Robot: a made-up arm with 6 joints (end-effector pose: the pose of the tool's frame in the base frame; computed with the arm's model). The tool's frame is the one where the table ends. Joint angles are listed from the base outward.
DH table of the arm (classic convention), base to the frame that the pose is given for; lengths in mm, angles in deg. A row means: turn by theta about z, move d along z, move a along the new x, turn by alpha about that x. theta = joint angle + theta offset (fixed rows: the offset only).
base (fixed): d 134; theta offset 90; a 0; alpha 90
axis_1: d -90; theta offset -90; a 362; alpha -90
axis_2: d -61; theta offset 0; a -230; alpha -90
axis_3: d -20; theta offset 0; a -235; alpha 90
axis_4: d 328; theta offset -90; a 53; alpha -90
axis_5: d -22; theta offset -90; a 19; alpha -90
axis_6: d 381; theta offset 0; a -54; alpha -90
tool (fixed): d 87; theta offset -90; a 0; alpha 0
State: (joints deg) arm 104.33 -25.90 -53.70 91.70 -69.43 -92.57
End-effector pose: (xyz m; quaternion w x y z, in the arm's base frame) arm -0.4025 -0.5328 0.2539 0.3457 0.5064 -0.7750 0.1529
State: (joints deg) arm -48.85 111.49 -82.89 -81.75 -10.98 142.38
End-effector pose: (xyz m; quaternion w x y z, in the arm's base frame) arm 0.5173 -1.0098 0.1146 0.5790 0.5318 -0.6018 -0.1406
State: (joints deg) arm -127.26 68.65 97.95 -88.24 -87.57 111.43
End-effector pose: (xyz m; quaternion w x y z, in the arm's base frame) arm -0.5418 -0.6104 0.3692 0.0697 0.1785 -0.8435 0.5017
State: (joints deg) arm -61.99 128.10 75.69 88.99 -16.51 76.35
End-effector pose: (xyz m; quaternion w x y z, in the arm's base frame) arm -0.2354 -0.3192 0.1579 0.2178 0.4958 -0.4492 0.7106
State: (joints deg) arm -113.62 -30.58 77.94 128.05 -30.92 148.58
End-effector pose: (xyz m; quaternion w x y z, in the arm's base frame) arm -0.1708 -0.7131 0.3961 0.6155 0.2393 -0.7366 -0.1462
